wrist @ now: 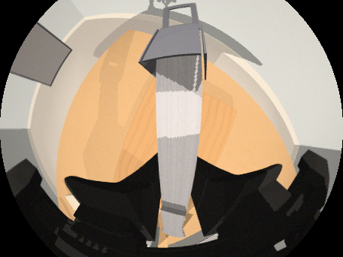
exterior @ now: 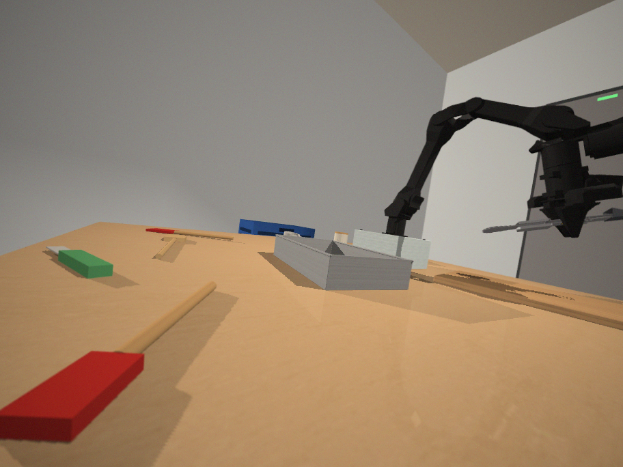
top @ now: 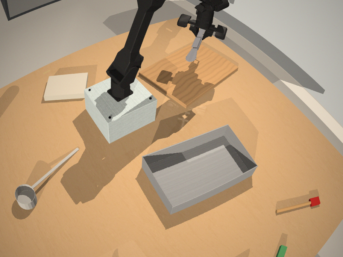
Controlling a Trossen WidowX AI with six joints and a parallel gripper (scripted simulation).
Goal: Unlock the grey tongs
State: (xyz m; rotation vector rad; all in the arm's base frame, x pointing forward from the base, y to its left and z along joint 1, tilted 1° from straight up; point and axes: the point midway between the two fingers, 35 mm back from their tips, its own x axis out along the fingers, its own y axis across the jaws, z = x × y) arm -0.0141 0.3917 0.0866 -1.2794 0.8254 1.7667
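Now: the wooden board 2 cm ahead of my gripper tip, 4 cm to the right of it and 14 cm below it. From my gripper tip the other things lie so: beige slab (23 cm behind, 49 cm to the right, 13 cm below); grey roasting tin (36 cm ahead, 36 cm to the right, 12 cm below).
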